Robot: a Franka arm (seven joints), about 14 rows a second.
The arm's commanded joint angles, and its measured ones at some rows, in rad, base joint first. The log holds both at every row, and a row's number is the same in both.
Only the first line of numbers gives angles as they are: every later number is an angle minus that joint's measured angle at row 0.
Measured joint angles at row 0:
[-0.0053 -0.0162 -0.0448 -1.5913 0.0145 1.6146 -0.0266]
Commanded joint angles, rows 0 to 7:
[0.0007 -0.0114 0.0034 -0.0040 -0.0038 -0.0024 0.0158]
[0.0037 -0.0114 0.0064 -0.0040 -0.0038 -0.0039 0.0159]
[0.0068 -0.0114 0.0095 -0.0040 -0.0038 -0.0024 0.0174]
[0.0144 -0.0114 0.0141 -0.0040 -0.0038 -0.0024 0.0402]
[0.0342 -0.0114 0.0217 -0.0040 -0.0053 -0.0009 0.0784]
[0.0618 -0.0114 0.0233 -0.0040 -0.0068 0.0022 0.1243]
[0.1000 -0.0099 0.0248 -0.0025 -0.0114 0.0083 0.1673]
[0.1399 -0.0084 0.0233 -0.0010 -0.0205 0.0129 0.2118]
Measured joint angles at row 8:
[0.0706 0.0000 0.0231 0.0003 0.0008 0.0046 0.1209]
